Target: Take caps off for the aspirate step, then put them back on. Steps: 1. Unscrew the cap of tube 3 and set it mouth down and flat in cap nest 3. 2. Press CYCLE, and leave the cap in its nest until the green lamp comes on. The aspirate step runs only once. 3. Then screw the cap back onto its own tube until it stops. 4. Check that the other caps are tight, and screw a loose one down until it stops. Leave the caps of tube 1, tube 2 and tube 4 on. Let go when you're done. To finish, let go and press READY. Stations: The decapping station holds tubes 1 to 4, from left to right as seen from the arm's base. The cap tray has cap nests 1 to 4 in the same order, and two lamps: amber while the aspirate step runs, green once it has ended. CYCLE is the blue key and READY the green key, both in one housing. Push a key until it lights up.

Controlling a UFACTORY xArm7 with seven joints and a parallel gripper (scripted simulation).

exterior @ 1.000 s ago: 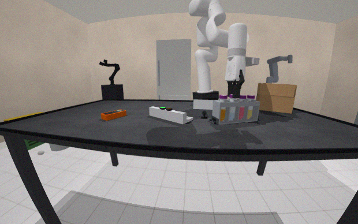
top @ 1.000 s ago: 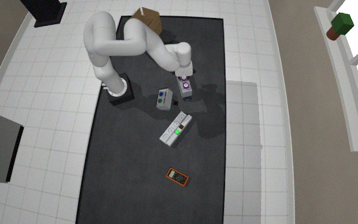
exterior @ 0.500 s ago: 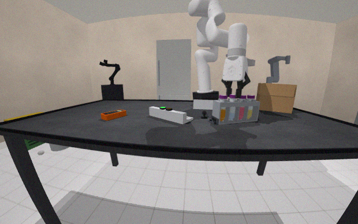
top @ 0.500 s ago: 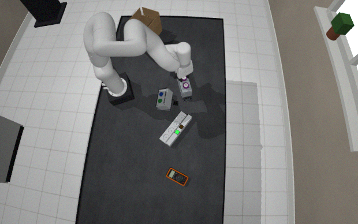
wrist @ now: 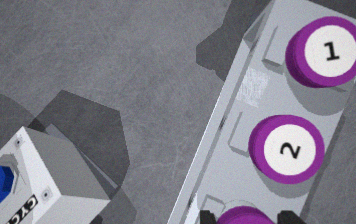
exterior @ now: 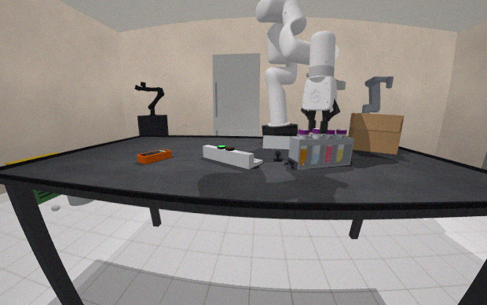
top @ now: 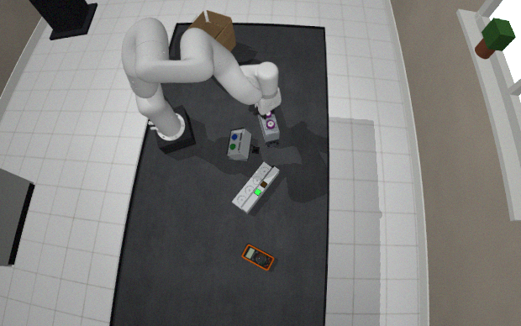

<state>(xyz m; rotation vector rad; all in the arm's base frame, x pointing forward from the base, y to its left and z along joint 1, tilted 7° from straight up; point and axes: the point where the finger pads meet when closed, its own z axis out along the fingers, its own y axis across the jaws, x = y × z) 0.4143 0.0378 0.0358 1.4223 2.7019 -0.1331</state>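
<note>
Now: the purple cap 1 cm below my hand. From my hand the other things lie so: blue cycle key: 14 cm behind, 8 cm to the right, 6 cm below; green ready key: 15 cm behind, 12 cm to the right, 6 cm below; key housing: 13 cm behind, 10 cm to the right, 8 cm below.
</note>
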